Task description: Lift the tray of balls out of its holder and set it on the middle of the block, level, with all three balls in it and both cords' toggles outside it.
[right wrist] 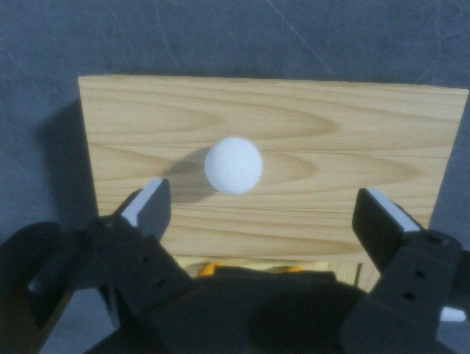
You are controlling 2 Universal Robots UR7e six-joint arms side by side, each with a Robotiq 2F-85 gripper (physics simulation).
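Frame: origin at the left arm's base, x left, y back, z up, level; metres.
Where they show: right gripper, fingertip midpoint: (261, 202).
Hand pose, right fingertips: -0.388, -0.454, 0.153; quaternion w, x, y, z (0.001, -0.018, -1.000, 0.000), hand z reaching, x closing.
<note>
Each offset is from my right fingertips to the top centre of the thing, as dx, dy, dz. Level surfaces: height alone.
My right gripper (261, 202) is open, its two fingertips wide apart above a pale wooden block {-0.006, +0.026, -0.093} (280, 120) in the right wrist view. A round white thing {+0.017, +0.007, -0.053} (233, 166), a ball or a knob, shows over the block left of its middle, ahead of the fingertips, and a shadow falls to its left. Two orange round things {+0.041, +0.157, -0.107} (209, 270) {-0.045, +0.160, -0.107} (292, 269) show in small part at the block's near edge, mostly hidden behind the gripper body. I cannot tell the tray, its holder or the cords there. My left gripper is not in view.
The block rests on a dark blue-grey, scratched surface {dz -0.153} (225, 40). More pale wood {+0.000, +0.191, -0.137} (369, 278) shows past the block's near edge, partly behind the right finger. A small white piece {-0.219, +0.210, -0.135} (452, 314) shows at the lower right.
</note>
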